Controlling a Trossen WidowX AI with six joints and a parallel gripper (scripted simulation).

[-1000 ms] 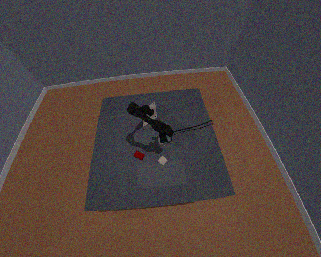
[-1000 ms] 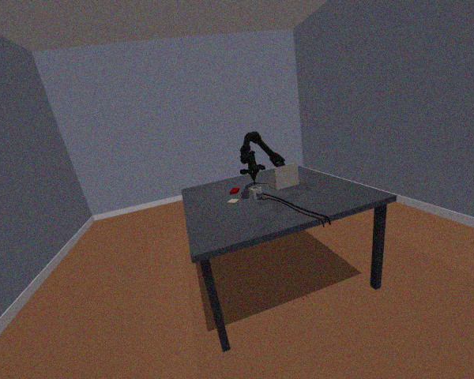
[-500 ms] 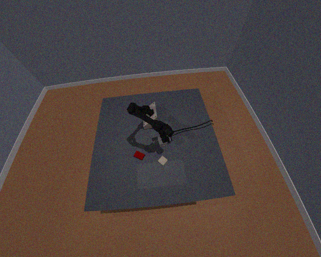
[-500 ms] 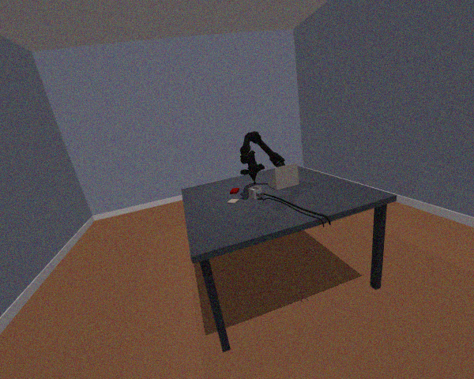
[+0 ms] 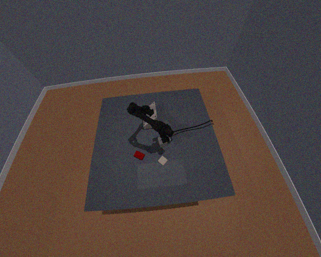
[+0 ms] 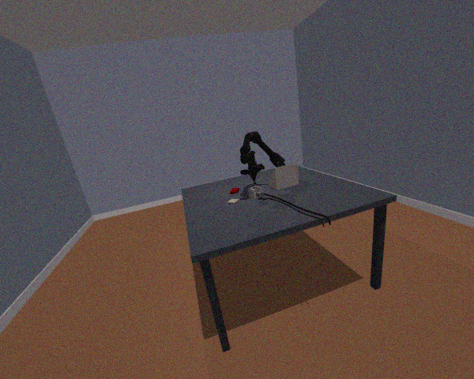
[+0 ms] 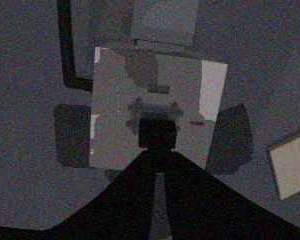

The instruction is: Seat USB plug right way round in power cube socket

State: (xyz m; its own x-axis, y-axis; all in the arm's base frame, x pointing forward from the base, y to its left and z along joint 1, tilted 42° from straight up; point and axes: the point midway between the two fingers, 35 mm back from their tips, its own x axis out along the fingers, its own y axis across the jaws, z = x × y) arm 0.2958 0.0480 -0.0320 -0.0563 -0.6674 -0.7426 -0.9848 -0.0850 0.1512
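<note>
Now: the dark USB plug 20 mm below my gripper tip. The rest, counted from my gripper tip: red block 250 mm to the right, 120 mm below, 90 mm ahead; white block 180 mm ahead, 130 mm below, 40 mm to the right.
</note>
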